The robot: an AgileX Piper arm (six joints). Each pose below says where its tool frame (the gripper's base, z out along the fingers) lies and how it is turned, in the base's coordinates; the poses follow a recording.
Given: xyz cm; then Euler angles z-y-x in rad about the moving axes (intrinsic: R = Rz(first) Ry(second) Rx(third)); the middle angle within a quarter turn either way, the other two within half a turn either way.
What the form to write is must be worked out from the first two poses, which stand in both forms.
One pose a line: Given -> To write
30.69, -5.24, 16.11, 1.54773, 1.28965, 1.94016 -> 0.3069, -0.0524, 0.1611, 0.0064, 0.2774, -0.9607, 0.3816, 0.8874, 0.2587
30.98, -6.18, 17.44, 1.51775, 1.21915, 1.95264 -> 0.3098, -0.0618, 0.1744, 0.0183, 0.3440, -0.9388, 0.4183, 0.8502, 0.3196
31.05, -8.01, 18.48, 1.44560, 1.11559, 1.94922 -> 0.3105, -0.0801, 0.1848, 0.0549, 0.4362, -0.8982, 0.4708, 0.7820, 0.4085
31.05, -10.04, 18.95, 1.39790, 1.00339, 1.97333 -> 0.3105, -0.1004, 0.1895, 0.0925, 0.5294, -0.8433, 0.5194, 0.6969, 0.4945
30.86, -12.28, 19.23, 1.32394, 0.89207, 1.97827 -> 0.3086, -0.1228, 0.1923, 0.1534, 0.6088, -0.7784, 0.5589, 0.5961, 0.5764
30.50, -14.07, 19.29, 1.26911, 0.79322, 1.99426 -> 0.3050, -0.1407, 0.1929, 0.2085, 0.6699, -0.7126, 0.5854, 0.4982, 0.6396
